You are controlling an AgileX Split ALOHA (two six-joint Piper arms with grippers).
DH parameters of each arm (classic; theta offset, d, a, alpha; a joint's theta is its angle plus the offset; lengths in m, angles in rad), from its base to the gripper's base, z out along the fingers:
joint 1: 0 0.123 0 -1.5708
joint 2: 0.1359 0 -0.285 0
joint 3: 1.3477 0 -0.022 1.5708
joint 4: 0 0.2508 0 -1.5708
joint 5: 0 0 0.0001 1.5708
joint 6: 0 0.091 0 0
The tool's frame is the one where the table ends.
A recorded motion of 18 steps. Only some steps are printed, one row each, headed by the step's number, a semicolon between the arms.
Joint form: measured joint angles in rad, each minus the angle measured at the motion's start. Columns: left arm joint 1, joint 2, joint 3, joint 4, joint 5, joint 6; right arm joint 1, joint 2, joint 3, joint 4, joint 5, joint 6.
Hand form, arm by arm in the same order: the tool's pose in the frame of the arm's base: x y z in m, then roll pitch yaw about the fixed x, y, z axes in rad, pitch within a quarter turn. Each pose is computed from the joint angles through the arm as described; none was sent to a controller.
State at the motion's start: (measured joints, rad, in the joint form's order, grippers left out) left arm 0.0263 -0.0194 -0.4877 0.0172 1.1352 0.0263; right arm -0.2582 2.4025 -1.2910 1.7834 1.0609 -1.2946
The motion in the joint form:
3: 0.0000 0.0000 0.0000 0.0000 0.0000 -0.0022; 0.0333 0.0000 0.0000 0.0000 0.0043 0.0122
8: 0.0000 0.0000 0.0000 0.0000 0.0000 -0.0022; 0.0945 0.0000 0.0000 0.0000 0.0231 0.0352
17: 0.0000 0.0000 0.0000 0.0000 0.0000 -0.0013; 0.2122 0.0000 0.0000 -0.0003 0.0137 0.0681
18: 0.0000 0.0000 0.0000 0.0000 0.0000 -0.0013; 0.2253 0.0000 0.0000 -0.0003 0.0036 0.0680
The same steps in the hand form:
3: -0.0097 0.0012 0.2679 3.0739 1.0286 3.1071; 0.4278 -0.0180 0.0530 1.9062 0.2623 2.5603
8: -0.0097 0.0012 0.2679 3.0739 1.0286 3.1071; 0.4276 0.0091 0.0544 1.8877 0.2388 2.6194
17: -0.0097 0.0012 0.2679 3.0724 1.0286 3.1054; 0.4239 0.0588 0.0537 1.8937 0.2085 2.7238
18: -0.0097 0.0012 0.2679 3.0724 1.0286 3.1054; 0.4234 0.0640 0.0529 1.9025 0.2097 2.7336

